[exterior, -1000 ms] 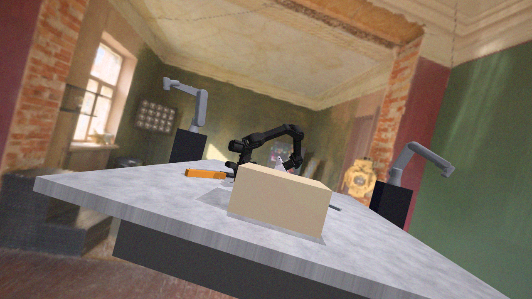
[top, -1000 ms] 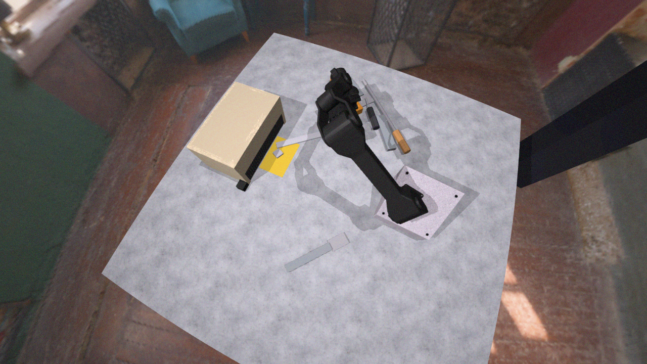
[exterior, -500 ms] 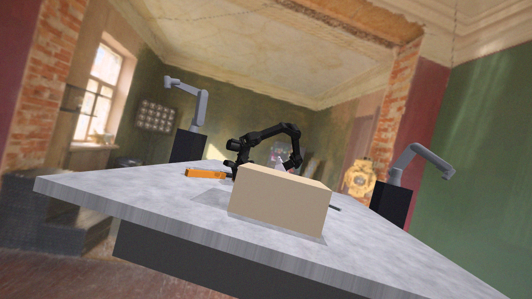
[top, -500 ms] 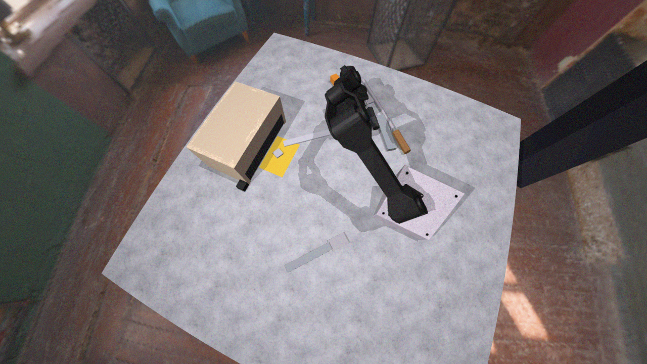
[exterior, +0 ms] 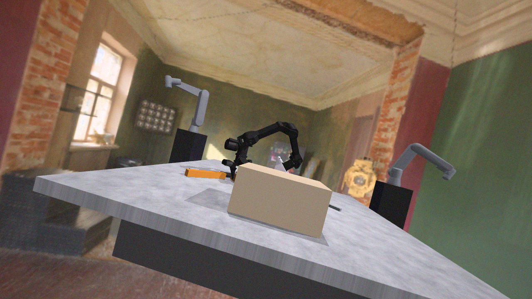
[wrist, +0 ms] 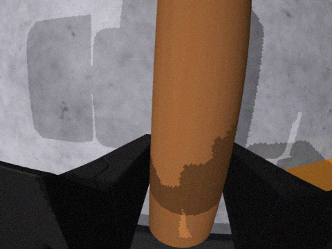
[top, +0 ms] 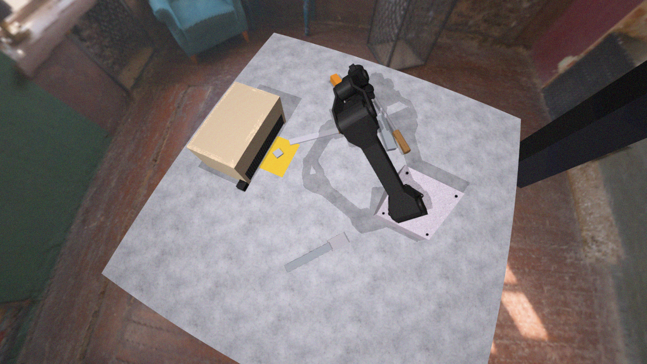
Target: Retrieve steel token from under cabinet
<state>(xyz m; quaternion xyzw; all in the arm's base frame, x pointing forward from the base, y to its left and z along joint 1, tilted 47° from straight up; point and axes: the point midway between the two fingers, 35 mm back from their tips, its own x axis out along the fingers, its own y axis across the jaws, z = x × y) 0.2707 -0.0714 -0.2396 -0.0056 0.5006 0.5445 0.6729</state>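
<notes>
My gripper tip is 100 mm to the left of the black-handled tool and 10 mm past it. Round my gripper tip: flat grey token (270 mm to the left, 200 mm ahead, 10 mm below); then grey bar (120 mm behind, 40 mm to the right); then orange bar (120 mm to the right, 110 mm ahead, 10 mm above).
</notes>
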